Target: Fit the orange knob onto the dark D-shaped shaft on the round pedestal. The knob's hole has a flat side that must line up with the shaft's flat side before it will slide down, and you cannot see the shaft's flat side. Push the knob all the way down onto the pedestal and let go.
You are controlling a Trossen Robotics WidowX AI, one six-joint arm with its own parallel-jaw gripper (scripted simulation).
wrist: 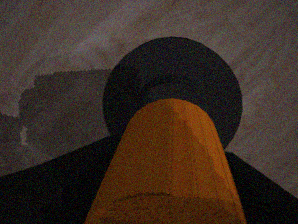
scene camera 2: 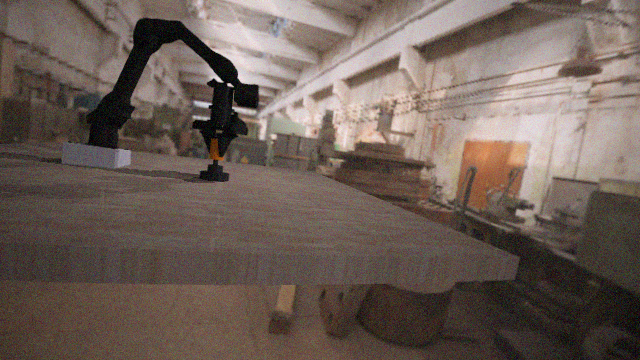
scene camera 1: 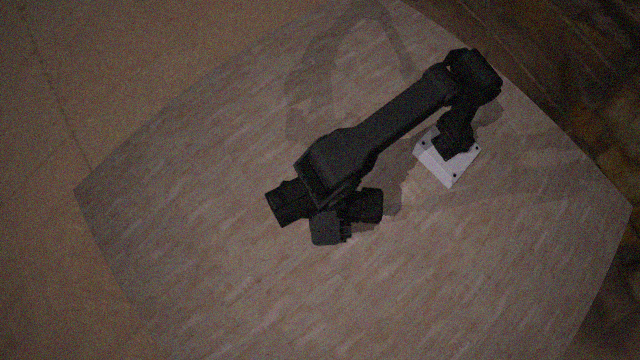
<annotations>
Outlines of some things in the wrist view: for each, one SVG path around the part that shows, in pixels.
The gripper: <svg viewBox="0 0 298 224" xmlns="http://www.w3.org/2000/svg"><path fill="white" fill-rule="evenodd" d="M226 151L226 161L237 186L247 224L298 224L298 198L294 197L294 194L291 196L291 193L286 192L282 186L275 184L263 173L259 173L253 165L239 159L233 152ZM121 137L108 136L74 152L49 160L48 163L45 161L24 171L1 176L0 224L85 224L84 220L92 208L90 205L96 198L101 181L112 163L110 160L120 144Z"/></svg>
An orange knob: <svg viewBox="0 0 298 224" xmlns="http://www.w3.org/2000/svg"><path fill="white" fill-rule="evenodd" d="M208 113L198 107L197 104L189 103L186 100L173 99L173 97L172 99L153 101L153 103L146 104L140 111L137 111L136 115L130 119L124 136L122 136L120 144L118 144L116 152L114 152L112 160L110 160L112 163L110 163L109 169L101 181L102 184L100 189L97 190L96 198L94 198L92 205L90 205L92 208L90 208L88 217L84 220L85 224L247 224L245 212L243 212L241 200L239 200L237 186L234 184L233 175L230 173L231 169L229 164L227 164L226 155L222 149L220 136L218 136L216 127L214 127Z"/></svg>
</annotations>
